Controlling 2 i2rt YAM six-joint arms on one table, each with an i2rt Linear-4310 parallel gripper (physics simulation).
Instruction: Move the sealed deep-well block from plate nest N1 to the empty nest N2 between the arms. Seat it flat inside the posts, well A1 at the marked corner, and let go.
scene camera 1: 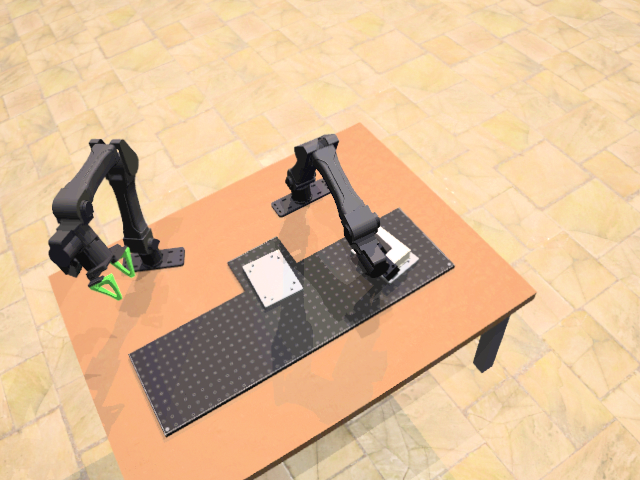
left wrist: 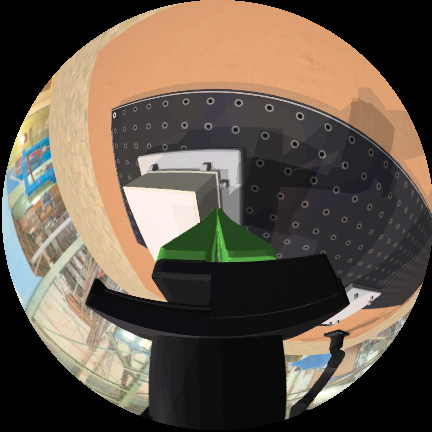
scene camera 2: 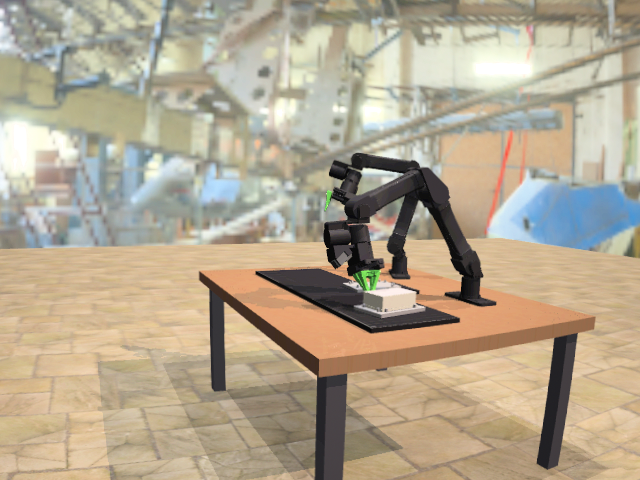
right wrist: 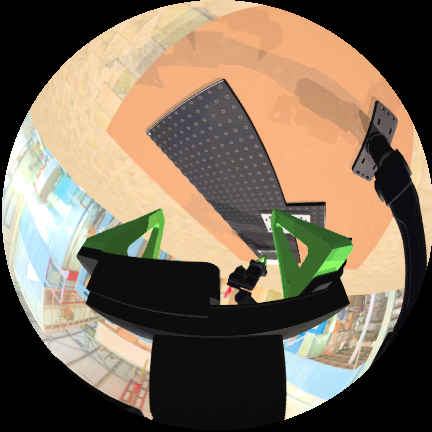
Observation:
My left gripper (scene camera 2: 371, 297) is shut, holding nothing. Also in view: a white block (scene camera 2: 397, 298). My right gripper (scene camera 1: 127, 287) is open, with nothing in its grasp.
The white block shows as well in the left wrist view (left wrist: 165, 202). My left gripper is seen too in the left wrist view (left wrist: 216, 214).

